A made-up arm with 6 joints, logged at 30 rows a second.
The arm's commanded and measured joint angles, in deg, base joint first. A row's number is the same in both.
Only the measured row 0 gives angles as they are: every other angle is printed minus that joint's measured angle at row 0.
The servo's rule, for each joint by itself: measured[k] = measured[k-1] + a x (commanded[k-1-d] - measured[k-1]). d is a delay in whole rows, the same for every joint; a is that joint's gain. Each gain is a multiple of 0.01, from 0.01 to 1. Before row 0 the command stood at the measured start. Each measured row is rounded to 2 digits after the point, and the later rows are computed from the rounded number. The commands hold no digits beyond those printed.
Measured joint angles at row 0:
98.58, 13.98, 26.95, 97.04, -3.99, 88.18
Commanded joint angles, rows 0 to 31:
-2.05, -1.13, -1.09, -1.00, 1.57, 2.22
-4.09, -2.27, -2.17, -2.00, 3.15, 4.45
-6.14, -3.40, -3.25, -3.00, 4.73, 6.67
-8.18, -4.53, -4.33, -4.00, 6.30, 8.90
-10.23, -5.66, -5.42, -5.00, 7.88, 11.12
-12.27, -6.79, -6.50, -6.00, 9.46, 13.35
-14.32, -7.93, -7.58, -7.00, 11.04, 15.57
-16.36, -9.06, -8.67, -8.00, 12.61, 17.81
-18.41, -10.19, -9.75, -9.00, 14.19, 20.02
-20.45, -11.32, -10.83, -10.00, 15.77, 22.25
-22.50, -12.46, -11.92, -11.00, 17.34, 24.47
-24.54, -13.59, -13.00, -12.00, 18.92, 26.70
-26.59, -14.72, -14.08, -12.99, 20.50, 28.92
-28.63, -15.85, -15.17, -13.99, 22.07, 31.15
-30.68, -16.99, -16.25, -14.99, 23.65, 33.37
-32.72, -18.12, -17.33, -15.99, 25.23, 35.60
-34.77, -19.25, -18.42, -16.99, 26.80, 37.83
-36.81, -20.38, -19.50, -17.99, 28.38, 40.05
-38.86, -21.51, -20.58, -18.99, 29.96, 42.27
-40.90, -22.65, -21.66, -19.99, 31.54, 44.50
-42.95, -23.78, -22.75, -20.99, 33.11, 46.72
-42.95, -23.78, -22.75, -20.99, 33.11, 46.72
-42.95, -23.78, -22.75, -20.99, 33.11, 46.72
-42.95, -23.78, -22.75, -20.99, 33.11, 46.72
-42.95, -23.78, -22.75, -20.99, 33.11, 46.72
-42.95, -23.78, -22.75, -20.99, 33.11, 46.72
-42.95, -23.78, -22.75, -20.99, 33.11, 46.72
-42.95, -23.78, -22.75, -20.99, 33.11, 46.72
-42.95, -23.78, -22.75, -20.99, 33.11, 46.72
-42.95, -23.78, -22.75, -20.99, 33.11, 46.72
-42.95, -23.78, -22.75, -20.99, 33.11, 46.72
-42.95, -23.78, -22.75, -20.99, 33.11, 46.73
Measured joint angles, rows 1 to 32:
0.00, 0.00, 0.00, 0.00, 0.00, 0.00
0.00, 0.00, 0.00, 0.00, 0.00, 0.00
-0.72, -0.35, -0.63, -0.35, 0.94, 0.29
-1.90, -0.95, -1.52, -0.93, 2.27, 0.83
-3.38, -1.71, -2.52, -1.65, 3.75, 1.59
-5.06, -2.58, -3.57, -2.47, 5.28, 2.54
-6.87, -3.53, -4.64, -3.36, 6.84, 3.66
-8.76, -4.54, -5.72, -4.28, 8.41, 4.92
-10.71, -5.59, -6.80, -5.23, 9.99, 6.30
-12.69, -6.67, -7.88, -6.20, 11.56, 7.80
-14.69, -7.76, -8.96, -7.18, 13.14, 9.39
-16.71, -8.86, -10.04, -8.17, 14.72, 11.06
-18.74, -9.98, -11.13, -9.16, 16.29, 12.80
-20.77, -11.10, -12.21, -10.15, 17.87, 14.61
-22.81, -12.22, -13.29, -11.14, 19.45, 16.47
-24.85, -13.35, -14.38, -12.14, 21.02, 18.38
-26.89, -14.48, -15.46, -13.14, 22.60, 20.33
-28.93, -15.61, -16.54, -14.14, 24.18, 22.32
-30.97, -16.74, -17.63, -15.14, 25.75, 24.34
-33.01, -17.87, -18.71, -16.14, 27.33, 26.38
-35.06, -19.00, -19.79, -17.14, 28.91, 28.45
-37.10, -20.13, -20.87, -18.14, 30.49, 30.54
-39.15, -21.26, -21.96, -19.14, 32.06, 32.64
-40.48, -22.04, -22.42, -19.79, 32.69, 34.47
-41.34, -22.58, -22.61, -20.21, 32.94, 36.06
-41.90, -22.95, -22.69, -20.48, 33.04, 37.45
-42.27, -23.21, -22.72, -20.66, 33.08, 38.66
-42.51, -23.39, -22.74, -20.78, 33.10, 39.71
-42.66, -23.51, -22.75, -20.85, 33.11, 40.62
-42.76, -23.59, -22.75, -20.90, 33.11, 41.41
-42.83, -23.65, -22.75, -20.93, 33.11, 42.10
-42.87, -23.69, -22.75, -20.95, 33.11, 42.70
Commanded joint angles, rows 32 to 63:
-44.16, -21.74, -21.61, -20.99, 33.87, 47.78
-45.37, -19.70, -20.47, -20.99, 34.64, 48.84
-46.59, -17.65, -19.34, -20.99, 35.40, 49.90
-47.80, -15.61, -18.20, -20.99, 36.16, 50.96
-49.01, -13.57, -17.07, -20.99, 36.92, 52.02
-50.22, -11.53, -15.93, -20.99, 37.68, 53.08
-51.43, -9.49, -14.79, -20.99, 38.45, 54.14
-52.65, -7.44, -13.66, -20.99, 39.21, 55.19
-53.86, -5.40, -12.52, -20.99, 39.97, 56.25
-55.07, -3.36, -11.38, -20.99, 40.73, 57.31
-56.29, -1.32, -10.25, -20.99, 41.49, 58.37
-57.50, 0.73, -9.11, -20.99, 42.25, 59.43
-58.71, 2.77, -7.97, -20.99, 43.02, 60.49
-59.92, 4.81, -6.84, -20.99, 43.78, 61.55
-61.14, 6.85, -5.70, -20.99, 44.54, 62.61
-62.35, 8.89, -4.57, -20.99, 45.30, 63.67
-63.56, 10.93, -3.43, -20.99, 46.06, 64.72
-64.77, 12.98, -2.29, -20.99, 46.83, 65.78
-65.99, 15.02, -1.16, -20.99, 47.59, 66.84
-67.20, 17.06, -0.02, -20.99, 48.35, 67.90
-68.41, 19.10, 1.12, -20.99, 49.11, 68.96
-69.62, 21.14, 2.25, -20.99, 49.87, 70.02
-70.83, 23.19, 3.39, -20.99, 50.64, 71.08
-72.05, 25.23, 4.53, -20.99, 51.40, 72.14
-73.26, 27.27, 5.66, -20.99, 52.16, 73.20
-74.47, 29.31, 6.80, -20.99, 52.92, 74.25
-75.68, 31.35, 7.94, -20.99, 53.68, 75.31
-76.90, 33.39, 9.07, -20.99, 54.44, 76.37
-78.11, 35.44, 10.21, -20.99, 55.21, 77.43
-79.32, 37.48, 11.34, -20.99, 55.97, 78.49
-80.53, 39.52, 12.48, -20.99, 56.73, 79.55
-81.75, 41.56, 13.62, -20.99, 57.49, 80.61
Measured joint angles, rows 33 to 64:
-42.90, -23.72, -22.75, -20.96, 33.11, 43.22
-42.92, -23.74, -22.75, -20.97, 33.11, 43.68
-43.35, -23.12, -22.09, -20.98, 33.57, 44.21
-44.06, -22.06, -21.15, -20.98, 34.21, 44.81
-44.95, -20.69, -20.10, -20.98, 34.92, 45.47
-45.95, -19.12, -19.00, -20.98, 35.66, 46.18
-47.02, -17.40, -17.88, -20.98, 36.42, 46.94
-48.14, -15.58, -16.75, -20.98, 37.18, 47.74
-49.29, -13.69, -15.61, -20.98, 37.94, 48.57
-50.47, -11.75, -14.48, -20.98, 38.70, 49.43
-51.66, -9.78, -13.34, -20.98, 39.46, 50.32
-52.85, -7.79, -12.20, -20.98, 40.22, 51.23
-54.05, -5.78, -11.07, -20.98, 40.98, 52.16
-55.26, -3.76, -9.93, -20.98, 41.74, 53.11
-56.47, -1.74, -8.79, -20.98, 42.51, 54.07
-57.68, 0.29, -7.66, -20.98, 43.27, 55.04
-58.89, 2.32, -6.52, -20.98, 44.03, 56.02
-60.10, 4.36, -5.39, -20.98, 44.79, 57.01
-61.31, 6.40, -4.25, -20.98, 45.55, 58.01
-62.52, 8.44, -3.11, -20.98, 46.32, 59.02
-63.73, 10.48, -1.98, -20.98, 47.08, 60.04
-64.94, 12.52, -0.84, -20.98, 47.84, 61.06
-66.15, 14.56, 0.30, -20.98, 48.60, 62.09
-67.36, 16.60, 1.43, -20.98, 49.36, 63.12
-68.57, 18.64, 2.57, -20.98, 50.13, 64.15
-69.79, 20.68, 3.71, -20.98, 50.89, 65.19
-71.00, 22.72, 4.84, -20.98, 51.65, 66.23
-72.21, 24.76, 5.98, -20.98, 52.41, 67.27
-73.42, 26.80, 7.12, -20.98, 53.17, 68.32
-74.64, 28.84, 8.25, -20.98, 53.93, 69.37
-75.85, 30.89, 9.39, -20.98, 54.70, 70.42
-77.06, 32.93, 10.52, -20.98, 55.46, 71.47

